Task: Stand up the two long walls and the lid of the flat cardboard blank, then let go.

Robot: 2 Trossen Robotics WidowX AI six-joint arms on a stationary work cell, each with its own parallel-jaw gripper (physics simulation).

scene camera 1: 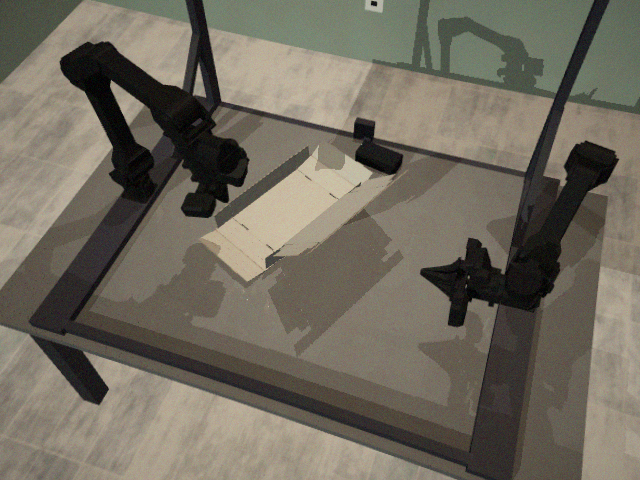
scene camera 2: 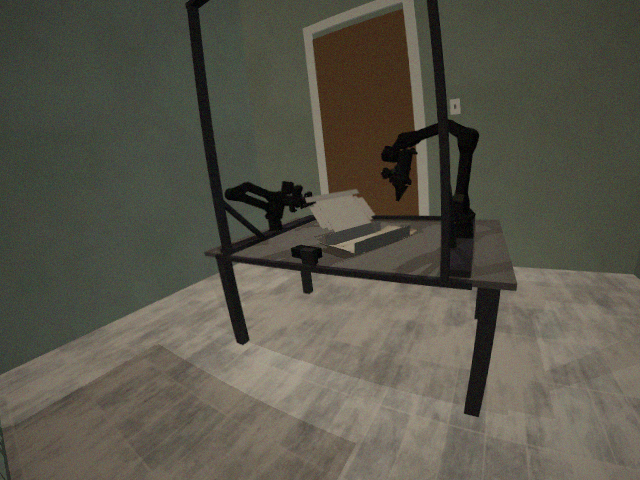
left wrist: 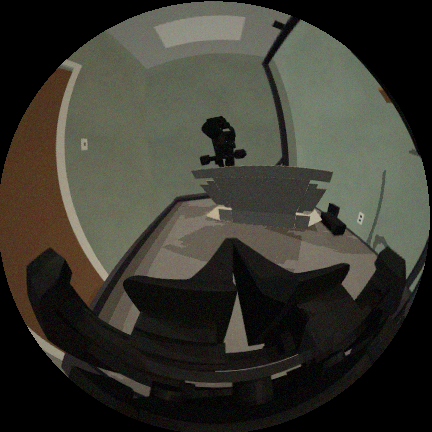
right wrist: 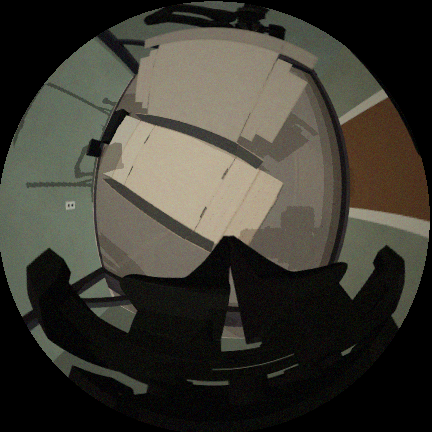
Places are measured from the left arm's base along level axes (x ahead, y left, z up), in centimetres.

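Where they show: left gripper, between the fingertips: (scene camera 1: 420, 271) (scene camera 2: 315, 202) (left wrist: 229, 242); right gripper, between the fingertips: (scene camera 1: 226, 201) (scene camera 2: 397, 201) (right wrist: 227, 240); left arm's base, origin of its link: (scene camera 2: 275, 229); right arm's base, origin of its link: (scene camera 1: 139, 191) (scene camera 2: 463, 236).
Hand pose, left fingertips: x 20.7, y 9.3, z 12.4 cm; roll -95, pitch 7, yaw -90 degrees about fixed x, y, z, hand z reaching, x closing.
Each offset is from my left fingertips to the top centre of the thing. "spot": to the spot under its first point.
The cardboard blank's base @(spot: dy -17.1, dx +37.6, dz -14.2 cm) (scene camera 1: 279, 206) (right wrist: 175, 165) lies flat on the table. One long wall (scene camera 1: 263, 183) (scene camera 2: 382, 238) (right wrist: 160, 215) stands up on the right arm's side. The other long wall (scene camera 2: 351, 234) (left wrist: 260, 218) (right wrist: 200, 134) stands up opposite, with the lid @(spot: dy -11.1, dx +20.3, dz -2.7 cm) (scene camera 2: 341, 211) (left wrist: 260, 195) (right wrist: 205, 85) rising from it and leaning outward toward the left arm. My left gripper (scene camera 1: 423, 271) (scene camera 2: 312, 203) (left wrist: 229, 242) is shut and empty, apart from the lid. My right gripper (scene camera 2: 398, 197) (right wrist: 227, 240) is shut and empty above the table on the other side; its fingertips are unclear in scene camera 1.
The end panels @(dy +1.4, dx +42.9, dz -12.6 cm) (scene camera 1: 235, 255) (right wrist: 257, 195) lie low at the base's ends. A black device @(dy -38.9, dx +18.9, dz -10.8 cm) (scene camera 1: 378, 156) (scene camera 2: 307, 254) (left wrist: 333, 222) sits at the table edge near one end of the blank. Dark frame posts (scene camera 1: 547, 124) (scene camera 2: 206, 129) rise from the table's border.
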